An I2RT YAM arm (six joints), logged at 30 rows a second.
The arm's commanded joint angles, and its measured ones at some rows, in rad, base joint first. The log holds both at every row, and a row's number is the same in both.
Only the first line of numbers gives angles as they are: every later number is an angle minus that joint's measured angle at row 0.
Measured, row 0: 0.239 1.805 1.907 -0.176 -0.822 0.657
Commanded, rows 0 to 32: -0.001 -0.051 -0.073 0.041 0.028 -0.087; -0.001 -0.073 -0.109 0.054 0.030 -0.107; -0.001 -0.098 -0.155 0.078 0.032 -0.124; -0.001 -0.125 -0.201 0.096 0.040 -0.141; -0.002 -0.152 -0.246 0.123 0.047 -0.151; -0.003 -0.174 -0.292 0.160 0.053 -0.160; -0.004 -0.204 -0.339 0.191 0.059 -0.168; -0.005 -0.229 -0.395 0.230 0.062 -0.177; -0.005 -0.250 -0.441 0.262 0.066 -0.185; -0.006 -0.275 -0.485 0.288 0.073 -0.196; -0.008 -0.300 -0.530 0.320 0.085 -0.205; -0.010 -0.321 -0.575 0.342 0.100 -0.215; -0.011 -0.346 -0.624 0.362 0.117 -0.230; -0.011 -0.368 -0.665 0.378 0.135 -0.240; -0.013 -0.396 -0.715 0.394 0.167 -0.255; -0.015 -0.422 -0.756 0.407 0.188 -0.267; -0.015 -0.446 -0.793 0.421 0.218 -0.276; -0.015 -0.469 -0.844 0.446 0.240 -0.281; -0.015 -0.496 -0.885 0.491 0.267 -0.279; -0.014 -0.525 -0.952 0.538 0.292 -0.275; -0.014 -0.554 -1.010 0.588 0.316 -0.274; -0.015 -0.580 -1.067 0.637 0.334 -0.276; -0.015 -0.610 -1.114 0.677 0.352 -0.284; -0.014 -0.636 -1.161 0.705 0.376 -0.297; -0.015 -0.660 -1.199 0.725 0.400 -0.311; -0.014 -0.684 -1.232 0.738 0.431 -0.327; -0.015 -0.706 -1.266 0.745 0.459 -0.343; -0.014 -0.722 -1.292 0.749 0.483 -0.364; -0.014 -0.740 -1.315 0.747 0.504 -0.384; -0.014 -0.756 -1.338 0.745 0.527 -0.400; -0.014 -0.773 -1.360 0.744 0.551 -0.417; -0.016 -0.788 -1.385 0.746 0.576 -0.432; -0.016 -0.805 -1.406 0.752 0.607 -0.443
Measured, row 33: -0.015 -0.781 -1.369 0.692 0.497 -0.375
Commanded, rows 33 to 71: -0.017 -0.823 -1.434 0.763 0.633 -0.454; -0.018 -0.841 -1.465 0.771 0.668 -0.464; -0.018 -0.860 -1.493 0.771 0.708 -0.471; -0.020 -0.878 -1.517 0.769 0.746 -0.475; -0.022 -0.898 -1.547 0.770 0.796 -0.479; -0.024 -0.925 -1.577 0.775 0.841 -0.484; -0.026 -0.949 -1.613 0.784 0.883 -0.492; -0.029 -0.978 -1.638 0.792 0.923 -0.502; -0.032 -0.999 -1.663 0.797 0.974 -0.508; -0.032 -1.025 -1.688 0.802 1.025 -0.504; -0.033 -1.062 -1.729 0.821 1.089 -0.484; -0.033 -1.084 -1.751 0.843 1.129 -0.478; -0.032 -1.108 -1.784 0.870 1.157 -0.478; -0.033 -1.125 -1.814 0.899 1.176 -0.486; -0.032 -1.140 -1.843 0.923 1.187 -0.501; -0.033 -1.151 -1.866 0.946 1.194 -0.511; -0.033 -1.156 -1.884 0.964 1.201 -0.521; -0.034 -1.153 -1.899 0.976 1.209 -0.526; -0.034 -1.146 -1.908 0.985 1.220 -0.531; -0.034 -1.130 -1.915 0.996 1.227 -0.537; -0.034 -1.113 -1.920 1.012 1.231 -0.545; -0.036 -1.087 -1.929 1.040 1.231 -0.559; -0.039 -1.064 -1.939 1.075 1.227 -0.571; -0.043 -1.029 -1.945 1.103 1.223 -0.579; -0.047 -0.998 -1.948 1.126 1.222 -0.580; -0.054 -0.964 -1.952 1.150 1.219 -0.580; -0.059 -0.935 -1.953 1.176 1.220 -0.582; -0.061 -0.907 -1.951 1.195 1.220 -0.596; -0.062 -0.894 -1.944 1.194 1.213 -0.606; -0.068 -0.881 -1.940 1.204 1.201 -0.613; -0.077 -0.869 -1.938 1.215 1.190 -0.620; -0.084 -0.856 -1.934 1.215 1.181 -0.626; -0.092 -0.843 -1.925 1.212 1.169 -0.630; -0.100 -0.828 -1.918 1.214 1.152 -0.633; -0.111 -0.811 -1.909 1.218 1.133 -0.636; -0.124 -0.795 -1.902 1.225 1.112 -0.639; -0.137 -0.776 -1.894 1.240 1.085 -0.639; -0.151 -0.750 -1.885 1.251 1.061 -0.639; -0.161 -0.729 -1.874 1.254 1.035 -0.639
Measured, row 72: -0.143 -0.761 -1.892 1.187 1.123 -0.629
